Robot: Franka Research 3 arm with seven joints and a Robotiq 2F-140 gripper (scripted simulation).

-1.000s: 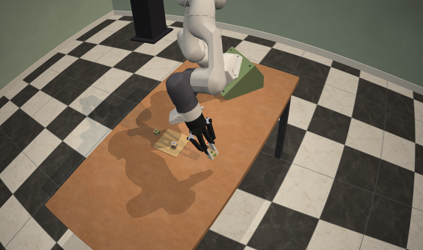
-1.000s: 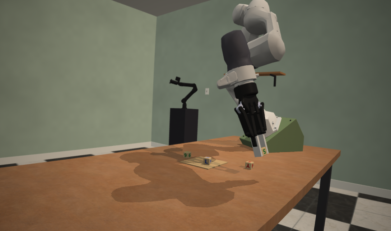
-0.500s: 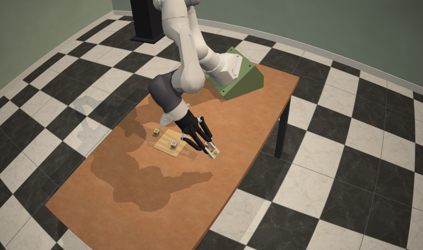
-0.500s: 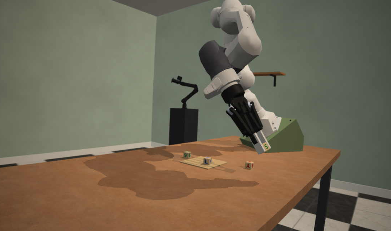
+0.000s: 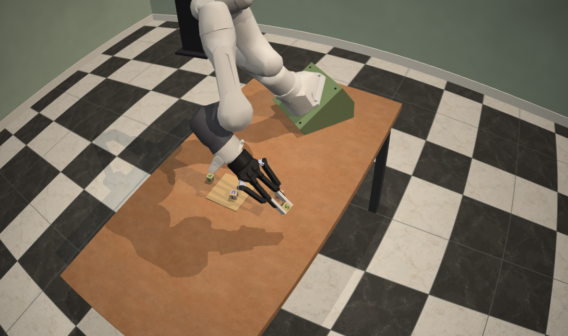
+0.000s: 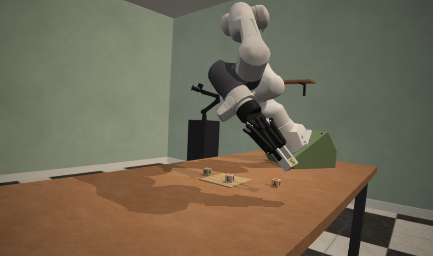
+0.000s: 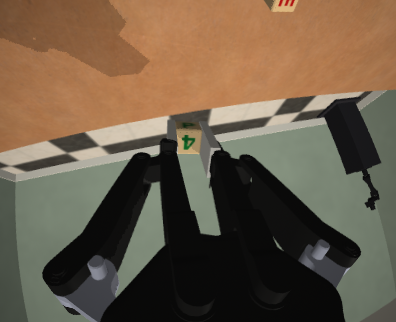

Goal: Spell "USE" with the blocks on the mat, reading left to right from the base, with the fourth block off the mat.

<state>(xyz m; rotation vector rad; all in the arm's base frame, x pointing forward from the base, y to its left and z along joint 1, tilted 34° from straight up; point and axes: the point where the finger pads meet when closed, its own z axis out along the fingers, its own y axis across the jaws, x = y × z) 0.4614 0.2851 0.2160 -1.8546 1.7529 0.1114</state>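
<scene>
My hand is 110 mm past the E block, 70 mm to the left of it and 110 mm above it. Also, from my hand: U block (30 mm behind, 210 mm to the right, 100 mm below); then mat (50 mm behind, 240 mm to the right, 120 mm below); then S block (20 mm to the left, 10 mm below).
</scene>
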